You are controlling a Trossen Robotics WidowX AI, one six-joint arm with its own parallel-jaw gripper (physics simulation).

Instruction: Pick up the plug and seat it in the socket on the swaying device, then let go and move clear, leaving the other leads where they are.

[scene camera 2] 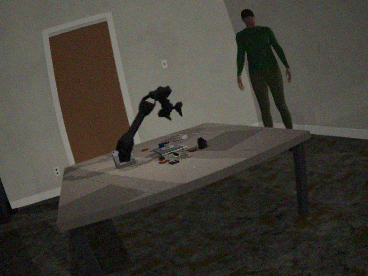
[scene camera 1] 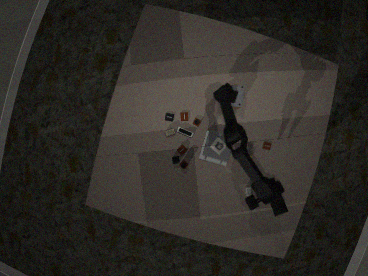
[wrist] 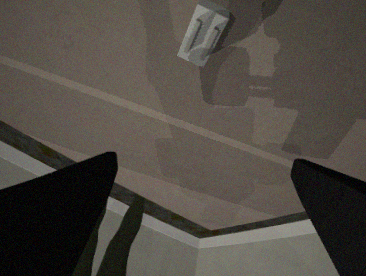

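Observation:
My gripper (scene camera 1: 266,205) (scene camera 2: 175,113) (wrist: 205,164) is open and empty, high above the table, with its fingers wide apart in the wrist view. A pale grey block with two long slots (scene camera 1: 248,191) (scene camera 2: 184,136) (wrist: 204,34) stands on the table, near the top of the wrist view, beyond the fingertips. The grey device with pale edges (scene camera 1: 214,160) lies partly under the arm in scene camera 1; a pale square socket part (scene camera 1: 218,145) with a dark centre sits on it. A small blue part (scene camera 2: 161,145) shows beside the device in scene camera 2; I cannot tell whether it is the plug.
Left of the device in scene camera 1 are a dark piece (scene camera 1: 169,116), an orange piece (scene camera 1: 184,116), a black-and-white bar (scene camera 1: 185,132) and several other small pieces. Another orange piece (scene camera 1: 267,145) lies right of the arm. A black object (scene camera 2: 202,143) stands on the table (scene camera 2: 225,150).

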